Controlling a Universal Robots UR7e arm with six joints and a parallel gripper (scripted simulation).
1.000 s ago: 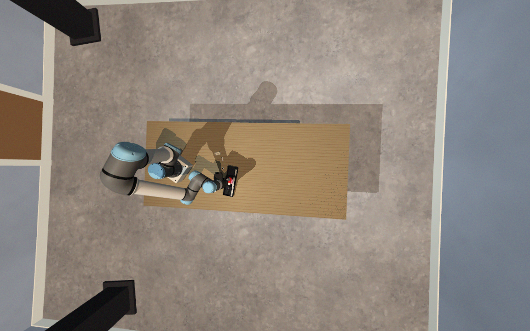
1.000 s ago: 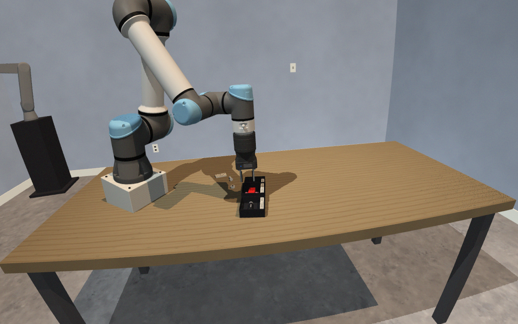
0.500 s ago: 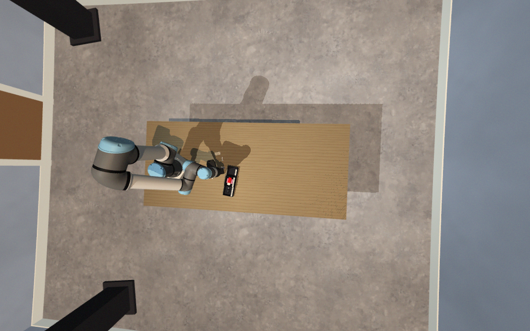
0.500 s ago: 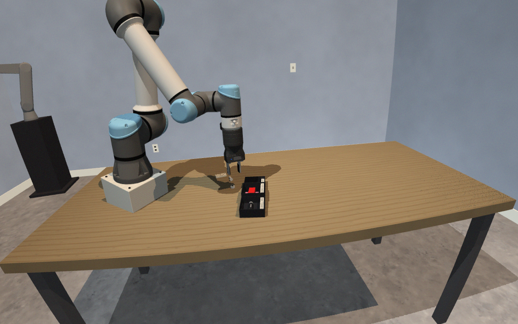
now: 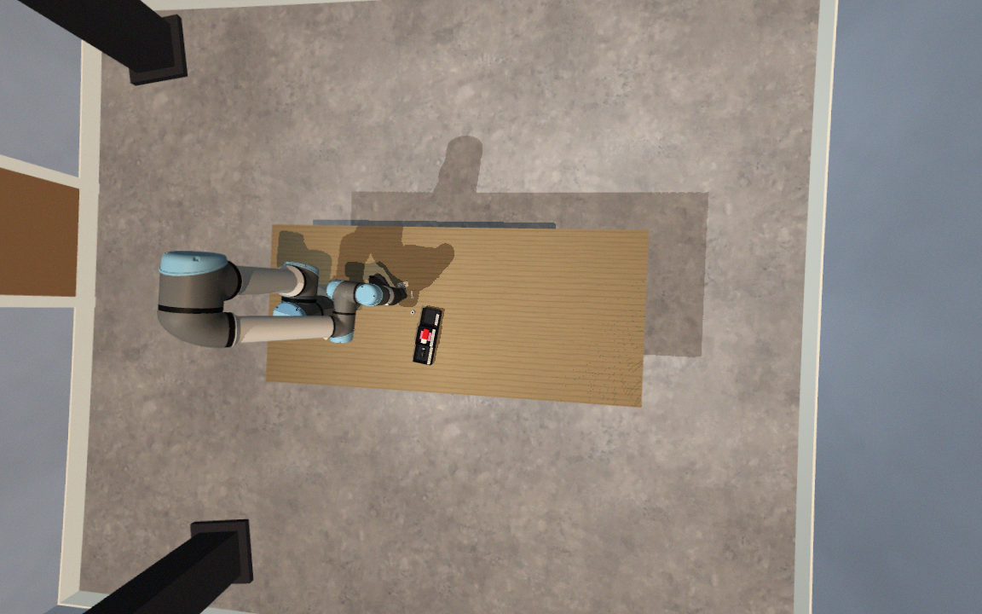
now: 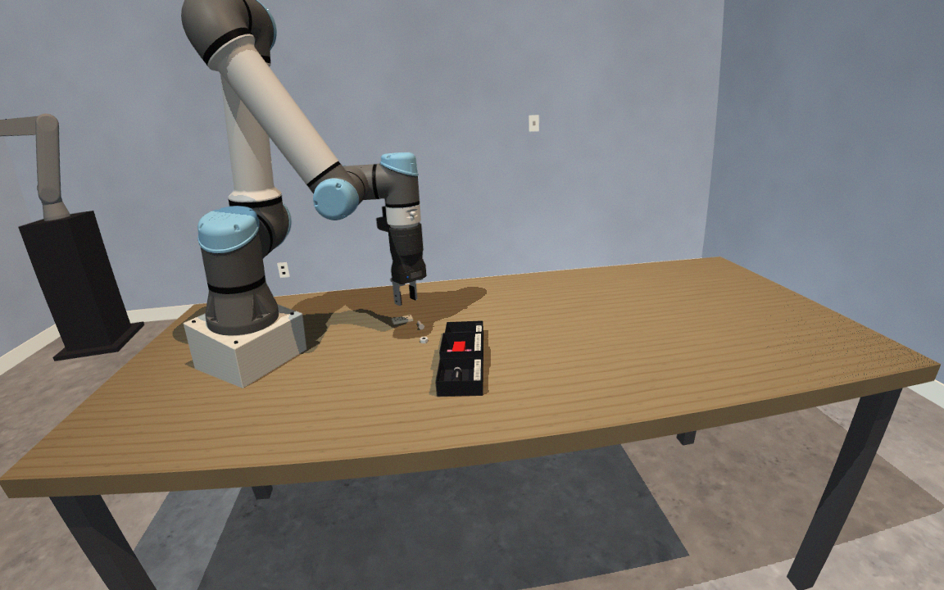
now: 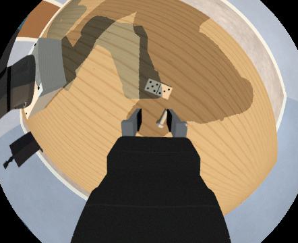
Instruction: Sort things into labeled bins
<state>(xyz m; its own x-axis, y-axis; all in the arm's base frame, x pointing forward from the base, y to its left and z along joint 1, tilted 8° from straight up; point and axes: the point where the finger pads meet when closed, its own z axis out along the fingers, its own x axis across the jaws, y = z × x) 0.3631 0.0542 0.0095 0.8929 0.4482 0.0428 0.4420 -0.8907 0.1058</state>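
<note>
The white domino lies 10 mm behind my hand, 40 mm to the left of it and 80 mm below it. Round my hand: hex nut (20 mm ahead, 90 mm to the right, 80 mm below); then pink eraser (80 mm ahead, 210 mm to the right, 70 mm below); then screw (30 mm ahead, 20 mm to the right, 80 mm below).
</note>
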